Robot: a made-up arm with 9 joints. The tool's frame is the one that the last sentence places.
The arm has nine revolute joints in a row. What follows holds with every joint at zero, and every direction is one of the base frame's. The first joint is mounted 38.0 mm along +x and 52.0 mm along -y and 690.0 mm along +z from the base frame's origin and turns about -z. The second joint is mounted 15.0 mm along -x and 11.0 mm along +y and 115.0 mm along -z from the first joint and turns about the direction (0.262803, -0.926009, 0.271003). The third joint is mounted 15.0 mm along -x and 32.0 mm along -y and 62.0 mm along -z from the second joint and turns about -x. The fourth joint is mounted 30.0 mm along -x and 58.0 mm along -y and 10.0 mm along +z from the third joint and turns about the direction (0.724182, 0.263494, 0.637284). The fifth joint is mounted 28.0 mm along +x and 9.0 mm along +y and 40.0 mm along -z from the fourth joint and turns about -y. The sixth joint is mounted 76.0 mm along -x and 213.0 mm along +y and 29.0 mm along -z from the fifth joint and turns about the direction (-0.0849, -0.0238, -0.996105). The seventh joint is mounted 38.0 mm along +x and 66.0 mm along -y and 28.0 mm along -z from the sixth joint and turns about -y. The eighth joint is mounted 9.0 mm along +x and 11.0 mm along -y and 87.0 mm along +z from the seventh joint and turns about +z. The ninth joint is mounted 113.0 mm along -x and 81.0 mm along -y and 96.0 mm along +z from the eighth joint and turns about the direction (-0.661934, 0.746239, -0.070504). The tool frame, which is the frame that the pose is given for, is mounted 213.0 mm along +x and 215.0 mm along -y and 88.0 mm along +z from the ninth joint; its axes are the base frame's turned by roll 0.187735, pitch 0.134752 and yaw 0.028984 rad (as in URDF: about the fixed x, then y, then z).
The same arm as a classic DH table. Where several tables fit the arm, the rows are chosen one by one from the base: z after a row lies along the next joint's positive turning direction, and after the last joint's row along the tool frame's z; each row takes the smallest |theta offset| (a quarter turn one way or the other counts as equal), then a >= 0, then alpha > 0; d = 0 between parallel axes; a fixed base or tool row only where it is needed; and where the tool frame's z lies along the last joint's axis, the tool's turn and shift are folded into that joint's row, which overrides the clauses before.
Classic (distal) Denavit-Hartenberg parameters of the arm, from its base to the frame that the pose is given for. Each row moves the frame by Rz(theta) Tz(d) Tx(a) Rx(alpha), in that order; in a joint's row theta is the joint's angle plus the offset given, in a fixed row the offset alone. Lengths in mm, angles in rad.
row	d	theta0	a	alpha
base (fixed)	0.0	-0.9397	64.4	3.1416
joint 1	-579.1	-1.2162	-11.4	-1.8452
joint 2	-1.5	1.4940	-68.5	-1.8367
joint 3	35.1	-1.4634	57.4	-2.3806
joint 4	-24.3	-1.2799	-48.5	-1.8374
joint 5	-224.3	0.7641	73.3	-1.5470
joint 6	60.0	0.0000	-40.2	1.5470
joint 7	76.4	0.0850	-9.0	1.5708
joint 8	184.0	0.7256	138.3	1.6414
joint 9	-272.7	-0.0194	-18.0	-1.8712
tool (fixed)	69.2	2.4287	0.0	0.0000

